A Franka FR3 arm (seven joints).
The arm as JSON. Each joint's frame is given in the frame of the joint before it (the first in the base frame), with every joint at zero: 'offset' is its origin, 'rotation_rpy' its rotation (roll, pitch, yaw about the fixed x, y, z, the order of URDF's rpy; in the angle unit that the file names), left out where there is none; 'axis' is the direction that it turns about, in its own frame. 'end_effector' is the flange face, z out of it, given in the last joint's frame.
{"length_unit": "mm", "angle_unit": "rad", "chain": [
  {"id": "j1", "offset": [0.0, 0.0, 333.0], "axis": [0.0, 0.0, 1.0]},
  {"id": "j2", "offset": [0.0, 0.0, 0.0], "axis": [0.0, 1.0, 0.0]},
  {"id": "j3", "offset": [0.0, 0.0, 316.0], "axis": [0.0, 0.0, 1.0]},
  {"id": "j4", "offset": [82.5, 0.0, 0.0], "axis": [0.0, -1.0, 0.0]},
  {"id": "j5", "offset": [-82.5, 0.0, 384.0], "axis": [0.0, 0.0, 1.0]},
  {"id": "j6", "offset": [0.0, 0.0, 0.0], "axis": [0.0, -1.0, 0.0]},
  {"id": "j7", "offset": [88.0, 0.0, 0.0], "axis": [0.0, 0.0, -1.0]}
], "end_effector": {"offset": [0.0, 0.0, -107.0], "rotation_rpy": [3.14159, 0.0, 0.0]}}
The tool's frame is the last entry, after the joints.
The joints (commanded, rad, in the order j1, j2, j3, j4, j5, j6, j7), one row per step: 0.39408 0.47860 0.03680 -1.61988 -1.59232 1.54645 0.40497; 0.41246 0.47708 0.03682 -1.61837 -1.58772 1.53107 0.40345; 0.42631 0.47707 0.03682 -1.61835 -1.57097 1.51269 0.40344; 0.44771 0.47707 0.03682 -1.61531 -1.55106 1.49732 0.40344; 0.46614 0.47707 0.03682 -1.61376 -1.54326 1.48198 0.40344; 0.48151 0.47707 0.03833 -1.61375 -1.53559 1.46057 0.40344; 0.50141 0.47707 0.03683 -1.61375 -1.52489 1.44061 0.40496; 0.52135 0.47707 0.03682 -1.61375 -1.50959 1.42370 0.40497; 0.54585 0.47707 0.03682 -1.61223 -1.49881 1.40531 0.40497; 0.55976 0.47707 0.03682 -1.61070 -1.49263 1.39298 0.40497; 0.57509 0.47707 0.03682 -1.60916 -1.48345 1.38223 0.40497; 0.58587 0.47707 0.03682 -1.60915 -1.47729 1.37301 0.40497; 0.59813 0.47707 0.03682 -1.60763 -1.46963 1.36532 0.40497; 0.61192 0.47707 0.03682 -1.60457 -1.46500 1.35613 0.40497; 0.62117 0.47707 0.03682 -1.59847 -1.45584 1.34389 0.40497; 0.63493 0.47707 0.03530 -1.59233 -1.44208 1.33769 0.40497; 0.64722 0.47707 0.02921 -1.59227 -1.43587 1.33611 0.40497
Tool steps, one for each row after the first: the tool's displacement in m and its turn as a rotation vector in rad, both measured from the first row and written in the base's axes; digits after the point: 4 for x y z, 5 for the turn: -0.0042 0.0101 0.0021 -0.00275 -0.00298 0.00274; -0.0086 0.0165 0.0015 0.00190 -0.00045 -0.00771; -0.0141 0.0282 0.0018 0.01156 0.00169 -0.00962; -0.0189 0.0380 0.0025 0.01123 0.00050 -0.00838; -0.0240 0.0459 0.0028 0.00787 -0.00024 -0.01404; -0.0299 0.0549 0.0029 0.00672 -0.00126 -0.01806; -0.0363 0.0650 0.0022 0.01021 0.00238 -0.02038; -0.0436 0.0777 0.0028 0.01039 0.00259 -0.01716; -0.0480 0.0847 0.0034 0.01001 0.00189 -0.01700; -0.0529 0.0926 0.0037 0.01246 0.00310 -0.01553; -0.0566 0.0978 0.0036 0.01255 0.00440 -0.01577; -0.0606 0.1041 0.0038 0.01524 0.00565 -0.01396; -0.0648 0.1114 0.0051 0.01604 0.00386 -0.01042; -0.0679 0.1157 0.0074 0.02045 0.00152 -0.01631; -0.0719 0.1224 0.0089 0.03025 0.00268 -0.01600; -0.0745 0.1263 0.0086 0.03156 0.00414 -0.01348
